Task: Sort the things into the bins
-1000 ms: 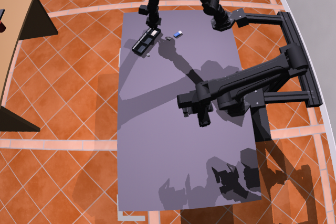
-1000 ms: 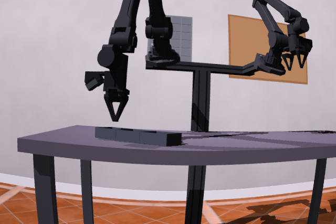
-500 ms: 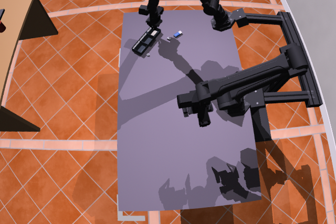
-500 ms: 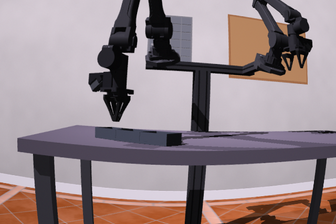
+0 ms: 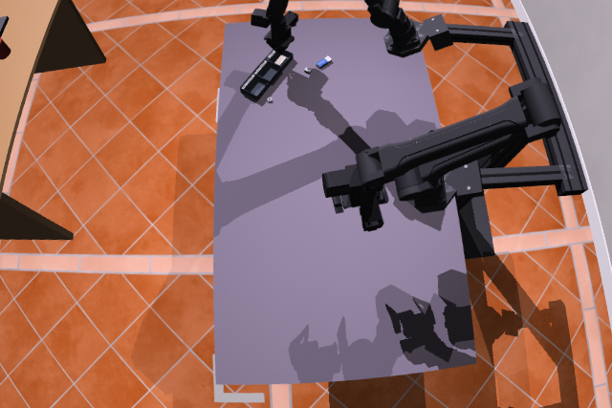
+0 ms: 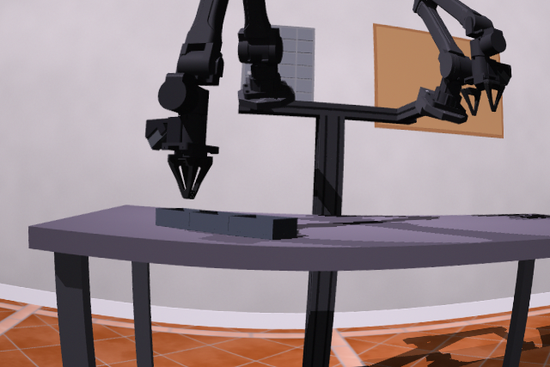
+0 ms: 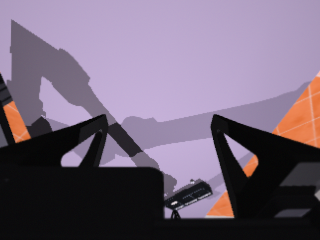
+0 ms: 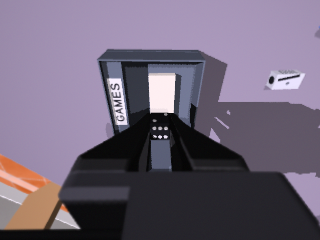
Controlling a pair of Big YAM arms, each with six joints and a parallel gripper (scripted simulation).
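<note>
The white card is 5 cm below my right hand. From my right hand the other things lie so: bin row (5 cm ahead, 7 cm to the left, 5 cm below).
</note>
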